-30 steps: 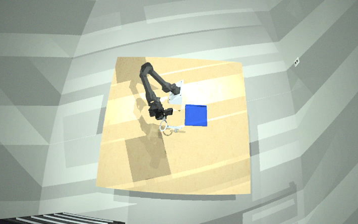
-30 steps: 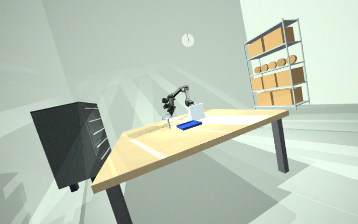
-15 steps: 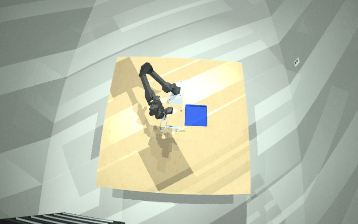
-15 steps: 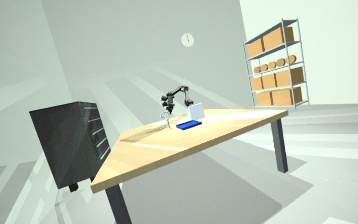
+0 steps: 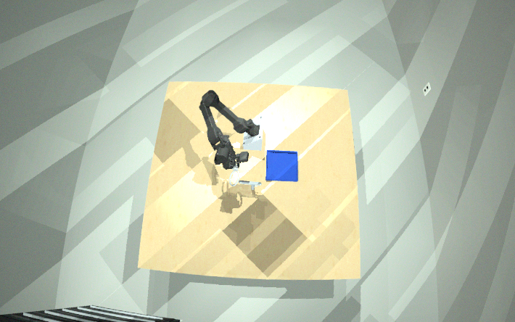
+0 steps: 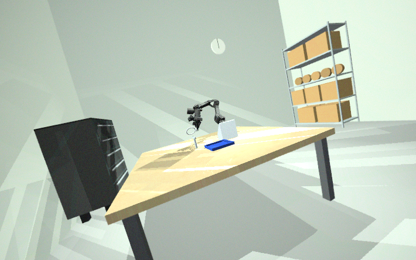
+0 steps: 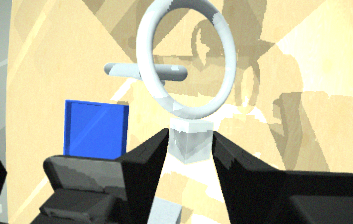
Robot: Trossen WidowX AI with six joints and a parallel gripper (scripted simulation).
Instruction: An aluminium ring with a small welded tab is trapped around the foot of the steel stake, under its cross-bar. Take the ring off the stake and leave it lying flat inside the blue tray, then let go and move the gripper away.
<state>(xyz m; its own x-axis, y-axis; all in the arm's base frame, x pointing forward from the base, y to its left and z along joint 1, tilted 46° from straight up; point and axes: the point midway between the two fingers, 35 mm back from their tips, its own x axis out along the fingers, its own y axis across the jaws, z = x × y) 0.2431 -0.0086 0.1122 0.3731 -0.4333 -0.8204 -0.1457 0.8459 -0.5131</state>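
The aluminium ring lies 50 mm ahead of my gripper tip and 10 mm above it. From my gripper tip the other things lie so: blue tray: 110 mm behind, 260 mm to the left, 140 mm below.
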